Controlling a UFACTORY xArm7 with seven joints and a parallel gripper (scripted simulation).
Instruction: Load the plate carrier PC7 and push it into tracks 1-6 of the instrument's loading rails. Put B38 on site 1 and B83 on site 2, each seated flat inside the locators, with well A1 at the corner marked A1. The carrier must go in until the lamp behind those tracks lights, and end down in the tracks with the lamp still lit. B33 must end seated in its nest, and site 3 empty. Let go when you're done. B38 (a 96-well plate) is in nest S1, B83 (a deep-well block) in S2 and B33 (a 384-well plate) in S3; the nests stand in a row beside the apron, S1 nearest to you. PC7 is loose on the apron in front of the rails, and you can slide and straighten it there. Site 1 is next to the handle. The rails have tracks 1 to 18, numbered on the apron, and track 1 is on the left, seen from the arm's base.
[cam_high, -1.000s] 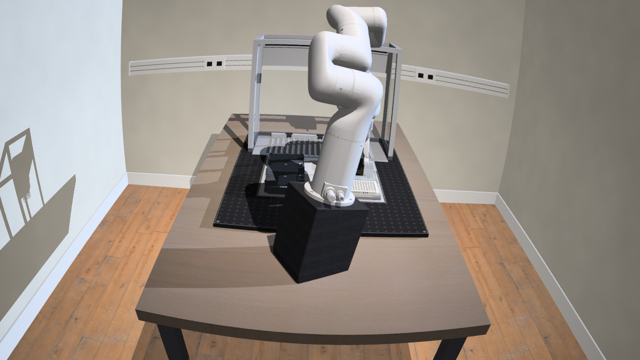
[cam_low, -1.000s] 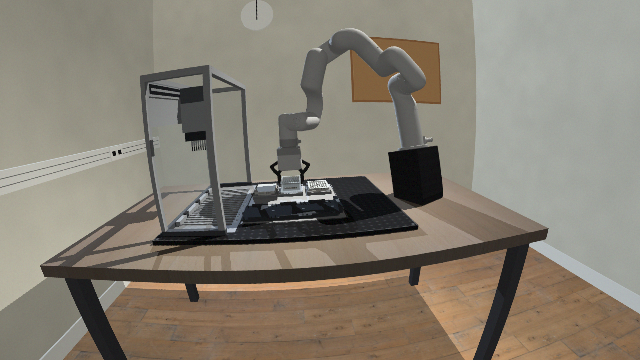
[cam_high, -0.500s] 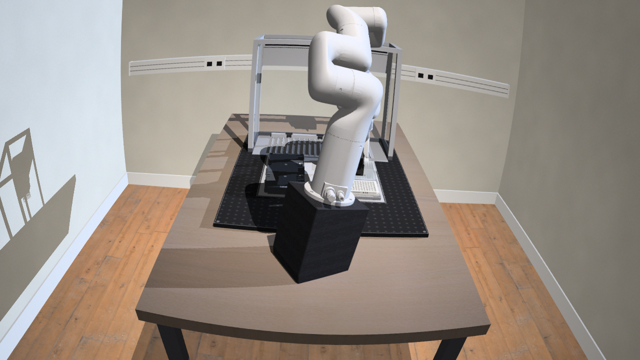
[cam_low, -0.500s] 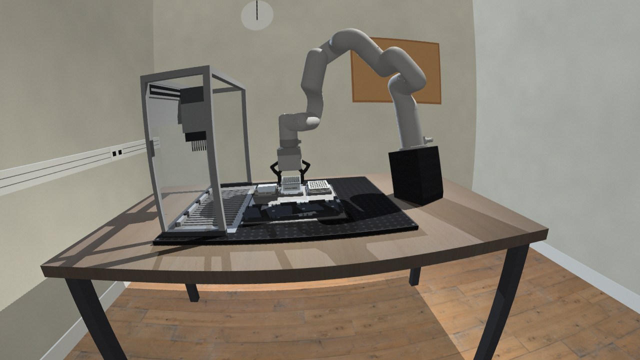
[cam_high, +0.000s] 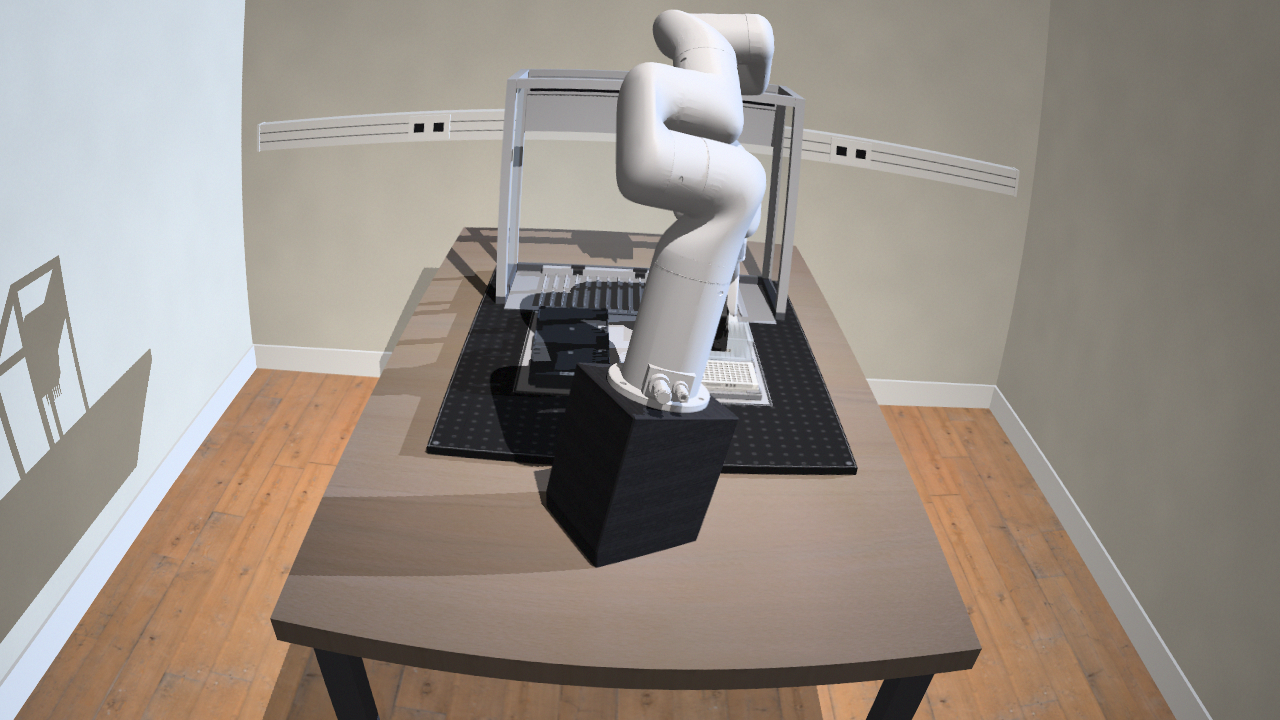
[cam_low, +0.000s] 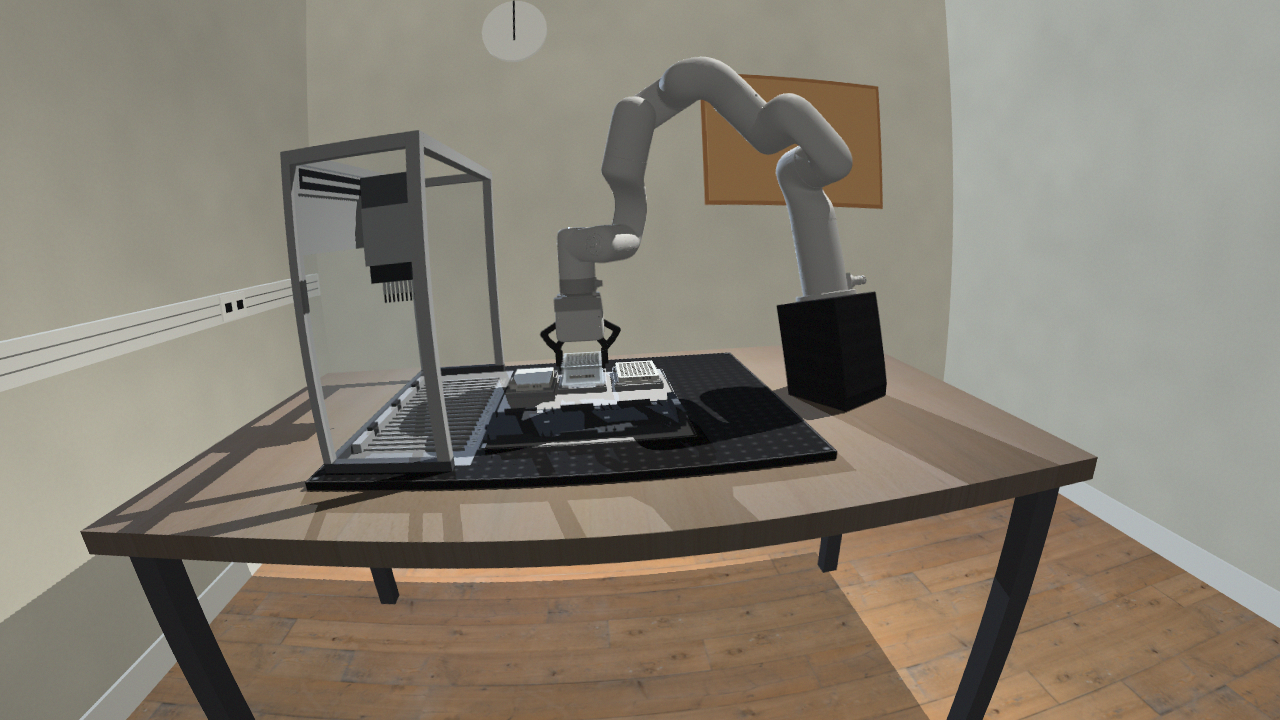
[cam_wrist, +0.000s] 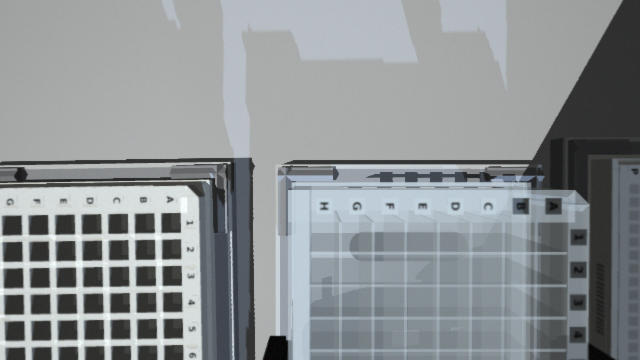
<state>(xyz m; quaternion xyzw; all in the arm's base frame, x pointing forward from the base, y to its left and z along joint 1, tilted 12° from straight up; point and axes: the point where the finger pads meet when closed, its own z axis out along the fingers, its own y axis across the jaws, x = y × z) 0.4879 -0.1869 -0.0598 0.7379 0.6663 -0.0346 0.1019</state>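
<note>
The nest S2 lies 40 mm below my hand. From my hand the other things lie so: 96-well plate B38: 110 mm behind, 10 mm to the left, 20 mm below; plate carrier PC7: 30 mm ahead, 250 mm to the left, 30 mm below; nest S1: 110 mm behind, 10 mm to the left, 40 mm below.
</note>
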